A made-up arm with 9 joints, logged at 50 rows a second.
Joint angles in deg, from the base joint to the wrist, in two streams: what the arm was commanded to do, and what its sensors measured. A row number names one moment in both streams.
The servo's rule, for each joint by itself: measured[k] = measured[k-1] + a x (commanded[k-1-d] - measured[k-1]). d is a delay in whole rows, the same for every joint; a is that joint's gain. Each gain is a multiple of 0.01, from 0.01 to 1. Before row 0 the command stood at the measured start. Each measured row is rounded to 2 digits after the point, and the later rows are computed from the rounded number. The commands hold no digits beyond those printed.
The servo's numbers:
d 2
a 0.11 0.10 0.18 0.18 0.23 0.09 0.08 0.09 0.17
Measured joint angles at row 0:
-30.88 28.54 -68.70 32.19 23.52 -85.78 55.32 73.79 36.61
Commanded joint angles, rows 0 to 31:
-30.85 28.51 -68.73 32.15 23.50 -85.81 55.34 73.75 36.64
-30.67 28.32 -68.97 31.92 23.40 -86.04 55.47 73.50 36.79
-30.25 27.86 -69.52 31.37 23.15 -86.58 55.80 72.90 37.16
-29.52 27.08 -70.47 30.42 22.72 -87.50 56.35 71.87 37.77
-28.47 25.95 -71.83 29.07 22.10 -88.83 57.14 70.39 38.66
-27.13 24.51 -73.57 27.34 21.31 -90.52 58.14 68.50 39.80
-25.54 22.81 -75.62 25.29 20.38 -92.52 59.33 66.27 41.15
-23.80 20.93 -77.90 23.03 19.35 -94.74 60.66 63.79 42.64
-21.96 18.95 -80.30 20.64 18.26 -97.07 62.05 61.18 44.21
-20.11 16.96 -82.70 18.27 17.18 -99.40 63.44 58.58 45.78
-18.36 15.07 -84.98 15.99 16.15 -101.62 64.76 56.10 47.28
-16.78 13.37 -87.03 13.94 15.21 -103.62 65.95 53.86 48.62
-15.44 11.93 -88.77 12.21 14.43 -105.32 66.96 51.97 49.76
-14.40 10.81 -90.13 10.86 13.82 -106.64 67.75 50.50 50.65
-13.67 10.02 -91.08 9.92 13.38 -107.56 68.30 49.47 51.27
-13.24 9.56 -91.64 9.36 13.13 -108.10 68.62 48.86 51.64
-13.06 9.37 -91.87 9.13 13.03 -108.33 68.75 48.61 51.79
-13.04 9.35 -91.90 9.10 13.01 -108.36 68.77 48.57 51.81
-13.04 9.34 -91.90 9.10 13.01 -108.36 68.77 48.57 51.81
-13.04 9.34 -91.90 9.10 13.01 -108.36 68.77 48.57 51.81
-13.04 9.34 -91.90 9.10 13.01 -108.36 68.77 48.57 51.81
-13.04 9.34 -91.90 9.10 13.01 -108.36 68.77 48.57 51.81
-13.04 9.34 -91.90 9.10 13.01 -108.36 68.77 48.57 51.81
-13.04 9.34 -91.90 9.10 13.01 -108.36 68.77 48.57 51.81
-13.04 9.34 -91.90 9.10 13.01 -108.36 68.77 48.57 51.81
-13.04 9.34 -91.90 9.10 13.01 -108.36 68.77 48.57 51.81
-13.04 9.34 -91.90 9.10 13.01 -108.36 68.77 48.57 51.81
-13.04 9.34 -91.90 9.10 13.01 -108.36 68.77 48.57 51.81
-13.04 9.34 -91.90 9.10 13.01 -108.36 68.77 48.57 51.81
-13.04 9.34 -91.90 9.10 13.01 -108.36 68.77 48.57 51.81
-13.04 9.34 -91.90 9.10 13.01 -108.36 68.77 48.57 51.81
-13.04 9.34 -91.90 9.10 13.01 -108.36 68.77 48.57 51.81
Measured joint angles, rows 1 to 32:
-30.88 28.54 -68.70 32.19 23.52 -85.78 55.32 73.79 36.61
-30.88 28.54 -68.70 32.19 23.52 -85.78 55.32 73.79 36.61
-30.88 28.54 -68.71 32.18 23.52 -85.78 55.32 73.79 36.62
-30.86 28.52 -68.76 32.13 23.49 -85.80 55.33 73.76 36.65
-30.79 28.45 -68.90 31.99 23.41 -85.87 55.37 73.68 36.74
-30.65 28.31 -69.18 31.71 23.25 -86.02 55.45 73.52 36.92
-30.41 28.07 -69.66 31.23 22.99 -86.27 55.59 73.24 37.22
-30.05 27.71 -70.36 30.53 22.60 -86.65 55.79 72.81 37.66
-29.55 27.22 -71.31 29.59 22.09 -87.18 56.07 72.22 38.25
-28.92 26.59 -72.50 28.41 21.46 -87.86 56.44 71.46 39.00
-28.15 25.83 -73.90 27.01 20.72 -88.69 56.89 70.53 39.89
-27.27 24.94 -75.48 25.44 19.91 -89.65 57.41 69.45 40.89
-26.29 23.95 -77.19 23.74 19.05 -90.73 58.00 68.25 41.98
-25.24 22.89 -78.96 21.98 18.17 -91.89 58.64 66.95 43.11
-24.16 21.79 -80.73 20.22 17.31 -93.10 59.31 65.60 44.24
-23.09 20.69 -82.42 18.54 16.51 -94.32 59.99 64.24 45.33
-22.05 19.62 -83.98 16.99 15.79 -95.51 60.65 62.91 46.34
-21.08 18.61 -85.36 15.62 15.18 -96.64 61.29 61.65 47.24
-20.20 17.69 -86.53 14.45 14.69 -97.69 61.89 60.48 48.01
-19.41 16.86 -87.50 13.49 14.30 -98.65 62.44 59.41 48.66
-18.71 16.11 -88.29 12.70 14.00 -99.52 62.95 58.43 49.20
-18.09 15.43 -88.94 12.05 13.77 -100.32 63.42 57.54 49.64
-17.53 14.82 -89.47 11.52 13.60 -101.04 63.85 56.73 50.01
-17.04 14.27 -89.91 11.08 13.46 -101.70 64.24 56.00 50.32
-16.60 13.78 -90.27 10.72 13.36 -102.30 64.60 55.33 50.57
-16.21 13.34 -90.56 10.43 13.28 -102.85 64.93 54.72 50.78
-15.86 12.94 -90.80 10.19 13.22 -103.35 65.24 54.17 50.96
-15.55 12.58 -91.00 9.99 13.17 -103.80 65.52 53.67 51.10
-15.27 12.26 -91.16 9.83 13.13 -104.21 65.78 53.21 51.22
-15.02 11.97 -91.29 9.70 13.10 -104.58 66.02 52.79 51.32
-14.80 11.71 -91.40 9.59 13.08 -104.92 66.24 52.41 51.40
-14.61 11.47 -91.49 9.50 13.06 -105.23 66.44 52.06 51.47

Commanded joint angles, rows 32 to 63:
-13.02 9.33 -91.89 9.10 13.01 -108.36 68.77 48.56 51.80
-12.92 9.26 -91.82 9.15 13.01 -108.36 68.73 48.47 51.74
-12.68 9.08 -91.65 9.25 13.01 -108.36 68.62 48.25 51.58
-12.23 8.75 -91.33 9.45 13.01 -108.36 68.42 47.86 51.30
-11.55 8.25 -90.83 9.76 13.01 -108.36 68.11 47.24 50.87
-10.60 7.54 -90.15 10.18 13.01 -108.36 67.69 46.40 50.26
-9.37 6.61 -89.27 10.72 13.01 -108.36 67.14 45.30 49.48
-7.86 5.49 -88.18 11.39 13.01 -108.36 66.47 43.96 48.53
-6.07 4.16 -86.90 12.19 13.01 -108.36 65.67 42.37 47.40
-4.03 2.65 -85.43 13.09 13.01 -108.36 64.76 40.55 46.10
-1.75 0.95 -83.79 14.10 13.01 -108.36 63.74 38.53 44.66
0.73 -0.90 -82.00 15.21 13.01 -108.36 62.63 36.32 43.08
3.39 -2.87 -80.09 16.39 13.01 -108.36 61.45 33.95 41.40
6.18 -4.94 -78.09 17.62 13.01 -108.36 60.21 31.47 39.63
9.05 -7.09 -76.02 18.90 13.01 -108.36 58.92 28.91 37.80
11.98 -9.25 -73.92 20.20 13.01 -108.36 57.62 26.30 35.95
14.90 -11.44 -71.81 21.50 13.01 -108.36 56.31 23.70 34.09
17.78 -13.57 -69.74 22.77 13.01 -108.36 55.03 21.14 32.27
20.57 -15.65 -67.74 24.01 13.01 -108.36 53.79 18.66 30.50
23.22 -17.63 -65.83 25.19 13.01 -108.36 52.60 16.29 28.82
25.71 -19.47 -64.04 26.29 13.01 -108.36 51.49 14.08 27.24
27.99 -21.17 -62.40 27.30 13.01 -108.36 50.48 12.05 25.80
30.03 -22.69 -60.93 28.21 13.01 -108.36 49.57 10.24 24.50
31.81 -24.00 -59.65 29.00 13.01 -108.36 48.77 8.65 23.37
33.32 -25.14 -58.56 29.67 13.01 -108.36 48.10 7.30 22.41
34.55 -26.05 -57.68 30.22 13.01 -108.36 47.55 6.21 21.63
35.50 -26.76 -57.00 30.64 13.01 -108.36 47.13 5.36 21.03
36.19 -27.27 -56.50 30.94 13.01 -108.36 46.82 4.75 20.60
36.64 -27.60 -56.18 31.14 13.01 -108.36 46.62 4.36 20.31
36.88 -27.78 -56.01 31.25 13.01 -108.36 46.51 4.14 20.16
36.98 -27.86 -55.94 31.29 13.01 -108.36 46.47 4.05 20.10
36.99 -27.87 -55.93 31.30 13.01 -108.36 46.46 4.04 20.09
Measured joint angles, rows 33 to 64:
-14.44 11.26 -91.56 9.43 13.05 -105.51 66.63 51.75 51.53
-14.29 11.07 -91.62 9.37 13.04 -105.77 66.80 51.46 51.58
-14.15 10.90 -91.67 9.32 13.03 -106.00 66.96 51.20 51.62
-14.01 10.74 -91.70 9.29 13.03 -106.21 67.10 50.95 51.64
-13.86 10.57 -91.69 9.28 13.03 -106.40 67.22 50.71 51.63
-13.68 10.39 -91.63 9.31 13.03 -106.58 67.32 50.45 51.57
-13.45 10.18 -91.49 9.39 13.03 -106.74 67.38 50.16 51.45
-13.14 9.92 -91.25 9.53 13.03 -106.89 67.40 49.82 51.25
-12.73 9.59 -90.89 9.74 13.03 -107.02 67.38 49.41 50.95
-12.19 9.18 -90.40 10.04 13.03 -107.14 67.31 48.92 50.54
-11.52 8.68 -89.77 10.43 13.03 -107.25 67.18 48.33 50.01
-10.70 8.08 -88.99 10.91 13.03 -107.35 66.99 47.63 49.35
-9.72 7.37 -88.05 11.48 13.03 -107.44 66.73 46.81 48.55
-8.57 6.54 -86.96 12.15 13.03 -107.52 66.40 45.87 47.62
-7.25 5.60 -85.72 12.91 13.03 -107.60 66.00 44.80 46.56
-5.77 4.55 -84.35 13.76 13.03 -107.67 65.54 43.60 45.38
-4.14 3.39 -82.85 14.69 13.03 -107.73 65.01 42.28 44.09
-2.37 2.13 -81.24 15.68 13.03 -107.79 64.42 40.84 42.71
-0.47 0.77 -79.54 16.73 13.03 -107.84 63.77 39.30 41.24
1.54 -0.66 -77.78 17.82 13.03 -107.89 63.07 37.67 39.72
3.63 -2.16 -75.97 18.93 13.03 -107.93 62.33 35.96 38.15
5.78 -3.71 -74.14 20.06 13.03 -107.97 61.55 34.19 36.56
7.97 -5.29 -72.32 21.18 13.03 -108.01 60.75 32.38 34.98
10.17 -6.88 -70.53 22.28 13.03 -108.04 59.93 30.55 33.42
12.35 -8.46 -68.80 23.35 13.03 -108.07 59.10 28.72 31.90
14.49 -10.01 -67.15 24.37 13.03 -108.10 58.27 26.91 30.45
16.56 -11.52 -65.60 25.32 13.03 -108.12 57.46 25.15 29.08
18.54 -12.97 -64.17 26.20 13.03 -108.14 56.67 23.45 27.81
20.41 -14.35 -62.88 27.00 13.03 -108.16 55.91 21.82 26.66
22.15 -15.64 -61.73 27.71 13.03 -108.18 55.18 20.28 25.63
23.74 -16.84 -60.73 28.33 13.03 -108.20 54.50 18.85 24.73
25.19 -17.93 -59.88 28.86 13.03 -108.21 53.86 17.53 23.95

